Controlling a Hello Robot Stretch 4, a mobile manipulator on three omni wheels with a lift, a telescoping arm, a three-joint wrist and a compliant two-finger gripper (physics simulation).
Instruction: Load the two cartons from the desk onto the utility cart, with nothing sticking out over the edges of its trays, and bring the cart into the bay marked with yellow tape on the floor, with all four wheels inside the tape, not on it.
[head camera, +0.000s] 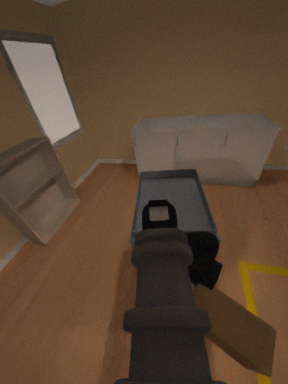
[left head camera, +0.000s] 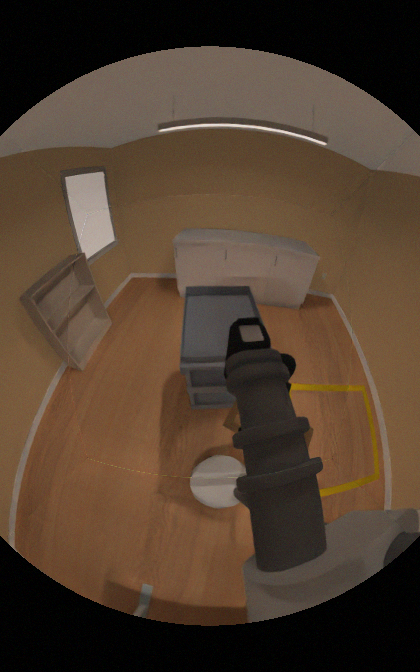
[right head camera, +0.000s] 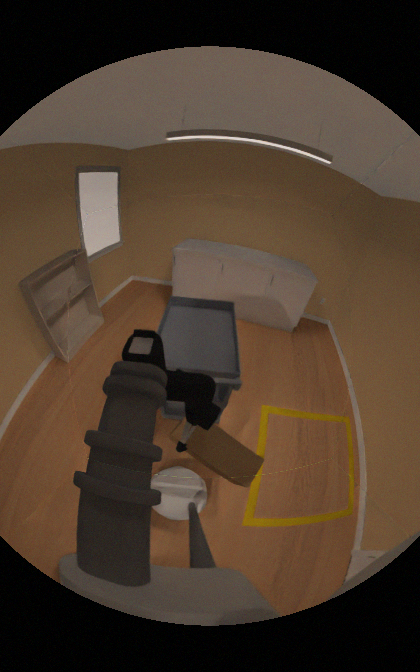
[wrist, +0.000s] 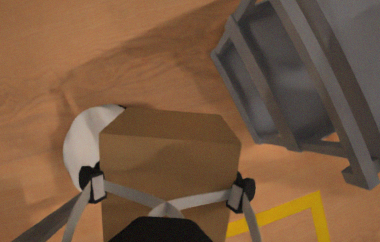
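Note:
My gripper is shut on a brown carton, with one finger pad at each side. The carton is held above the floor, on the near right side of the cart in the head view. The grey-blue utility cart stands ahead, its top tray bare where it shows. The wrist and arm cover part of the cart. The yellow tape bay lies right of the cart. The second carton does not show.
A white cabinet stands behind the cart along the far wall. A low open shelf unit stands at the left wall. A white round shape is low beneath the arm.

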